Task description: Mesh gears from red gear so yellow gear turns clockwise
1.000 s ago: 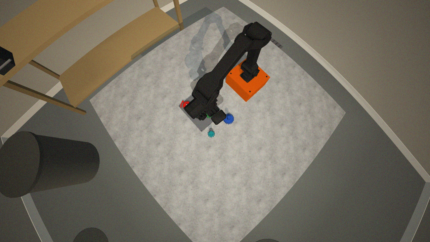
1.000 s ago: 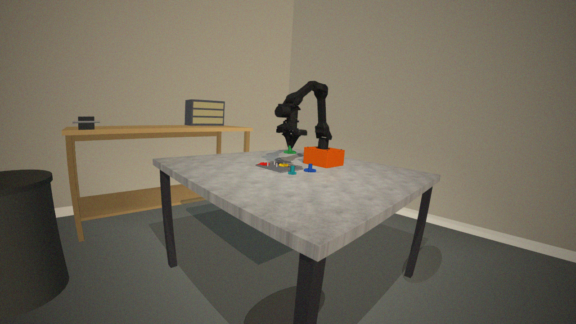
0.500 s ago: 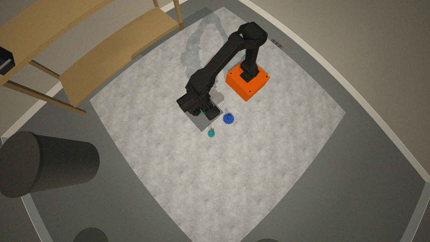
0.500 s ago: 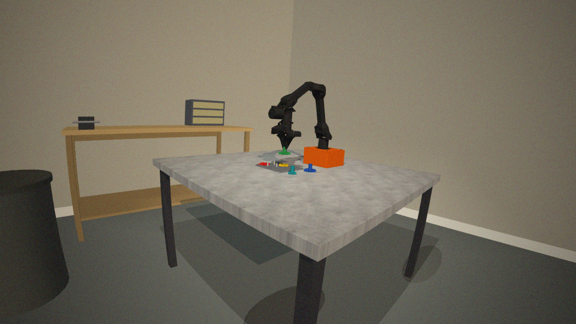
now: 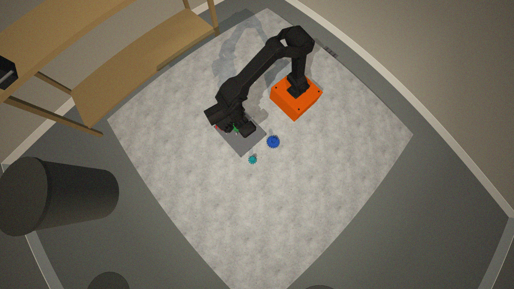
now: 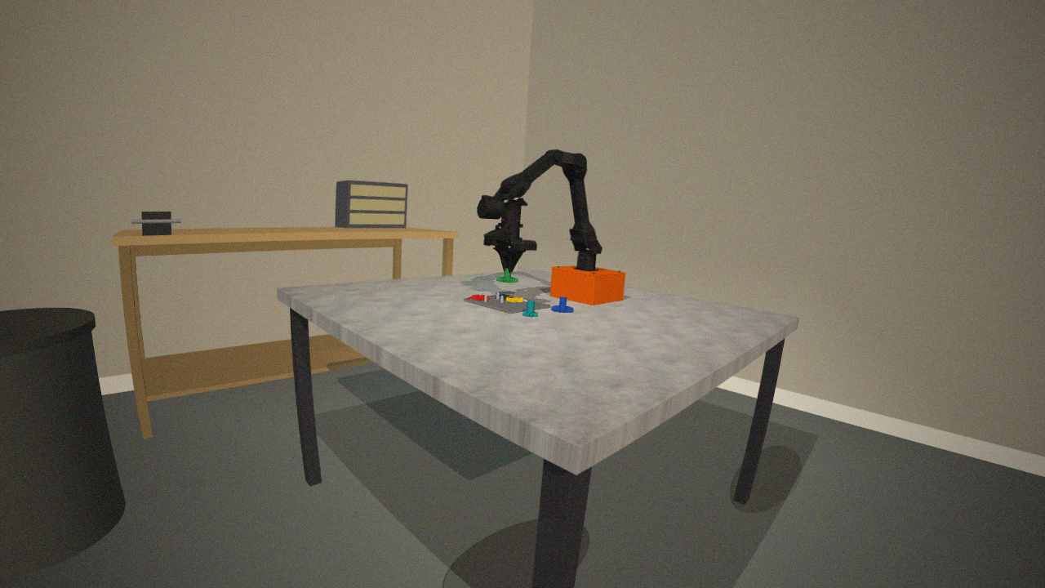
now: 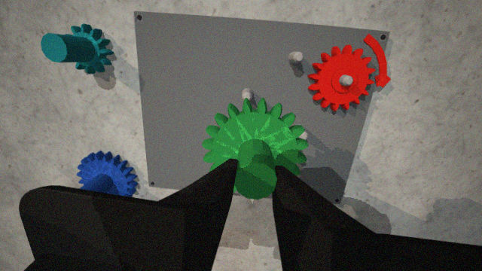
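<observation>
The red gear is 50 mm ahead of my gripper tip, 70 mm to the right of it and 80 mm below it. Also, from my gripper tip: teal gear (50 mm ahead, 150 mm to the left, 80 mm below); then green gear (10 mm below); then yellow gear (30 mm behind, 80 mm below).
</observation>
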